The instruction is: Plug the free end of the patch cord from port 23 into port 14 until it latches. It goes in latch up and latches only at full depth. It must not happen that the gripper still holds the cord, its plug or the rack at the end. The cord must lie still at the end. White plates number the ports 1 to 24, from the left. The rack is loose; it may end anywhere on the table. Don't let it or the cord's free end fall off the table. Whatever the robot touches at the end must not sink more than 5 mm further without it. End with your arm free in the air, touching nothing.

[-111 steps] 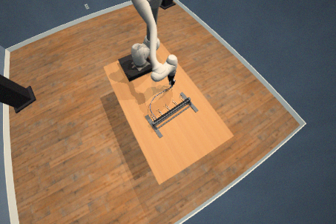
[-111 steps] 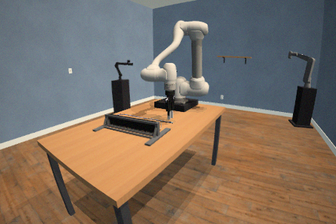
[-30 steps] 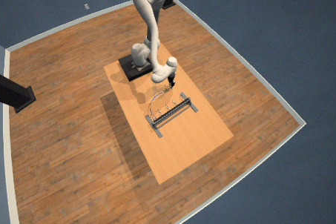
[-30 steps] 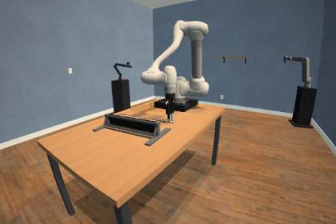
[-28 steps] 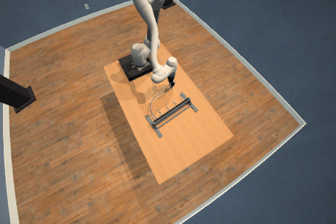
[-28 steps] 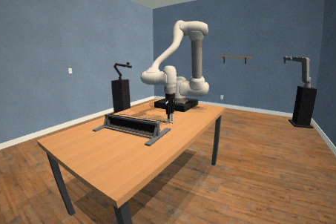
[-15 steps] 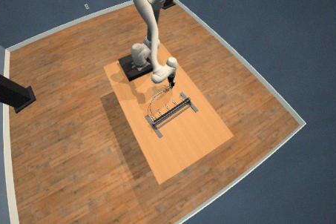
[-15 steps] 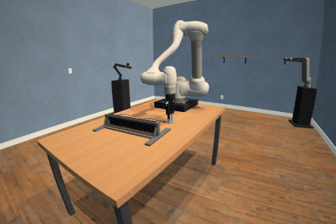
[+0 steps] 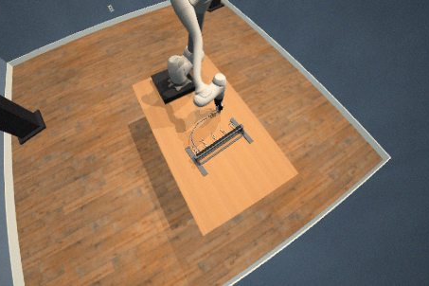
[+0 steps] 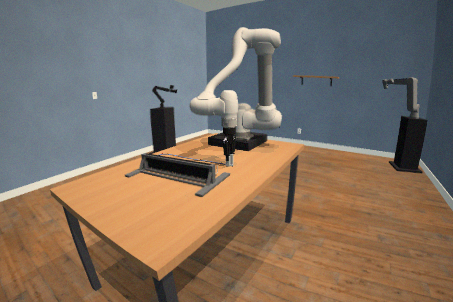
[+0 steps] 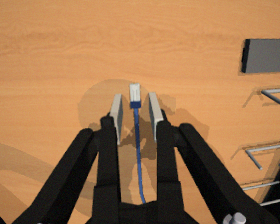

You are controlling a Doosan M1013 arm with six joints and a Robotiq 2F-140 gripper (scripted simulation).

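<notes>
The free end of patch cord lies 1 cm to the left of my hand and 3 cm below it.
</notes>
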